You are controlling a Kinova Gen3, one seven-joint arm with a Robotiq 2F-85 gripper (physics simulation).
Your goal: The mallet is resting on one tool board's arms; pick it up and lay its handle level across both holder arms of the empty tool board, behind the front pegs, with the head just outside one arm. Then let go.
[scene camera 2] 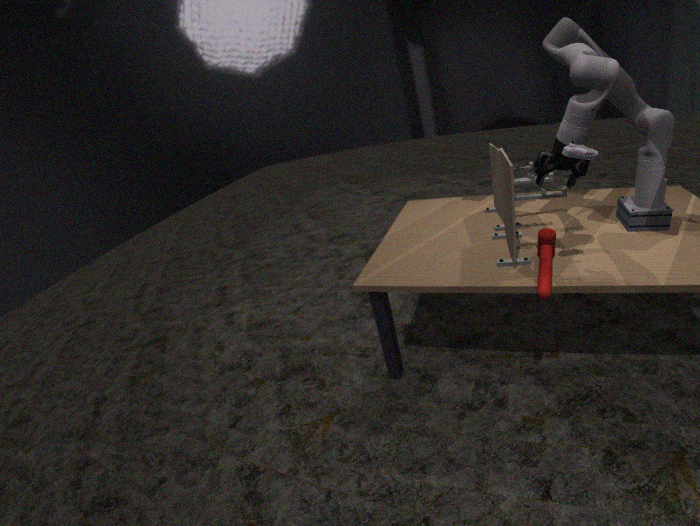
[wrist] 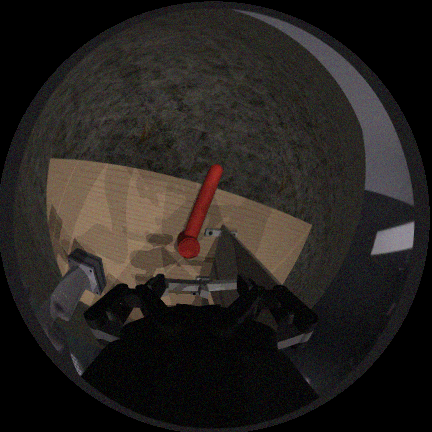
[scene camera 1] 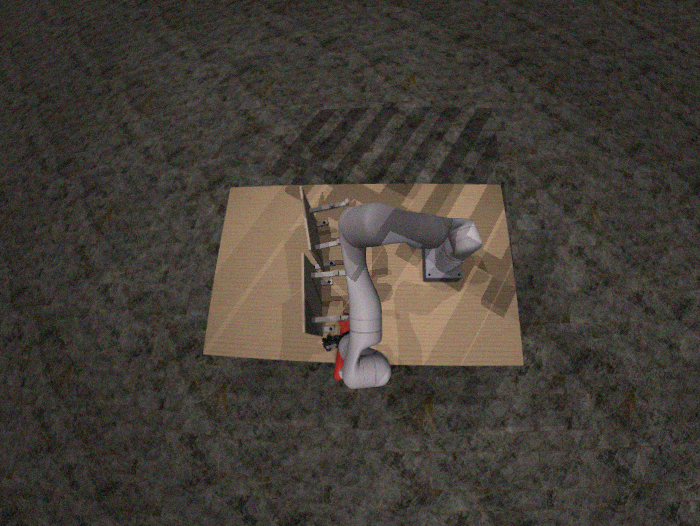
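Seen in the pictures: gripper, between the fingertips: (scene camera 2: 553, 186) (wrist: 200, 282) (scene camera 1: 343, 332); arm's base, origin of its link: (scene camera 2: 647, 203) (wrist: 80, 275) (scene camera 1: 445, 261).
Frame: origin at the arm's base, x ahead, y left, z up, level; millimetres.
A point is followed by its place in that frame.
Observation:
The red mallet's head (scene camera 1: 344, 326) {z 11, x 443, y 201 mm} (scene camera 2: 546, 240) {z -1, x 445, y 210 mm} (wrist: 188, 247) {z 14, x 435, y 189 mm} is upright and seems to stand on the table beside the near board's outer foot. Its handle (scene camera 1: 339, 364) {z -41, x 485, y 343 mm} (scene camera 2: 544, 277) {z -43, x 489, y 352 mm} (wrist: 204, 200) {z -33, x 470, y 300 mm} reaches past the table edge. The near tool board (scene camera 1: 310, 299) {z 157, x 537, y 106 mm} (scene camera 2: 505, 197) {z 94, x 541, y 47 mm} (wrist: 227, 260) {z 24, x 540, y 155 mm} has two arms with pegs; the far tool board (scene camera 1: 307, 220) {z 198, x 516, y -175 mm} stands behind it. No mallet shows on the visible arms. My gripper (scene camera 2: 555, 184) {z 180, x 433, y 235 mm} (wrist: 200, 282) {z 180, x 433, y 235 mm} is open and empty, above and apart from the mallet. The near board's outer arm shows between the fingers in the wrist view. My arm hides part of the mallet in scene camera 1.
The wooden table (scene camera 1: 254, 294) {z -80, x 836, y 5 mm} (scene camera 2: 430, 248) {z -81, x 826, y 25 mm} (wrist: 90, 195) {z -81, x 86, y 288 mm} ends close to the near board's outer side, with floor beyond. The robot base (scene camera 1: 443, 266) {z 71, x 36, y 35 mm} (scene camera 2: 643, 214) {z -16, x 46, y 60 mm} stands on the side the holder arms point to. The boards' feet (scene camera 2: 512, 261) {z -69, x 552, y 201 mm} (wrist: 220, 232) {z -68, x 541, y 199 mm} sit low on the table.

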